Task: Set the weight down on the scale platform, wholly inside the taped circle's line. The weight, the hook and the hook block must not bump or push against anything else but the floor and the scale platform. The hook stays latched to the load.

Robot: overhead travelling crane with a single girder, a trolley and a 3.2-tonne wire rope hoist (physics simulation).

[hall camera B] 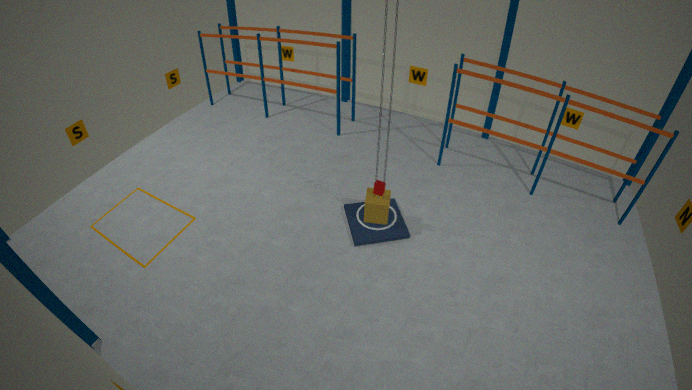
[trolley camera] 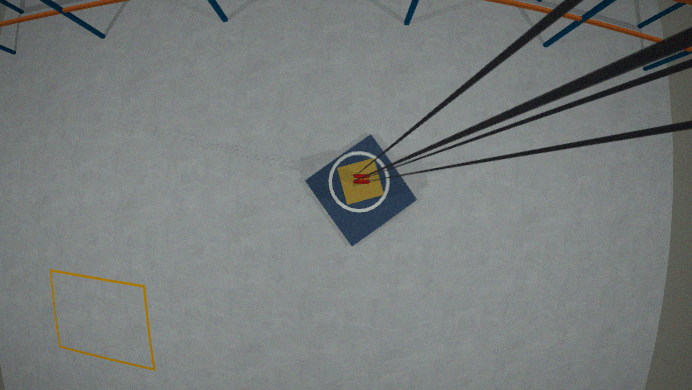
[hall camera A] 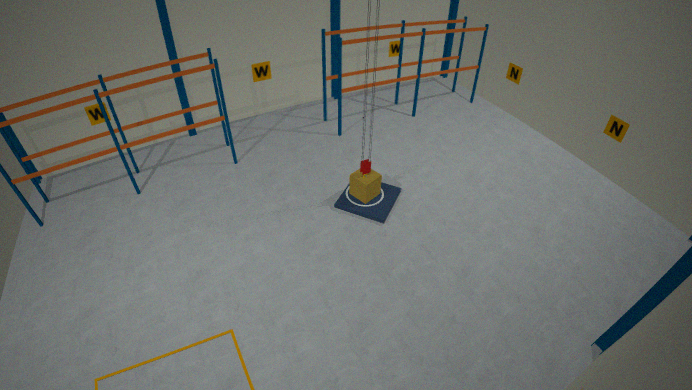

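Note:
The yellow weight [hall camera A: 365, 189] [hall camera B: 377, 211] [trolley camera: 354, 194] stands upright on the dark blue scale platform [hall camera A: 382, 213] [hall camera B: 370, 238] [trolley camera: 352, 232]. In the trolley view its outline lies inside the white taped circle [hall camera A: 365, 205] [hall camera B: 377, 229] [trolley camera: 359, 211], with its lower right corner close to the line. The red hook block [hall camera A: 365, 166] [hall camera B: 379, 187] [trolley camera: 361, 179] is directly above the weight's top, near its middle. My gripper, the hook, is mostly hidden between block and weight, and is latched to the weight. The ropes look straight in both hall views.
One blue and orange rack [hall camera A: 131, 175] [hall camera B: 338, 110] stands at the left along the W wall, and another rack [hall camera A: 340, 110] [hall camera B: 550, 145] at the right along it. Both are apart from the platform. A yellow outlined rectangle [hall camera A: 165, 355] [hall camera B: 118, 246] [trolley camera: 97, 278] is marked on the floor.

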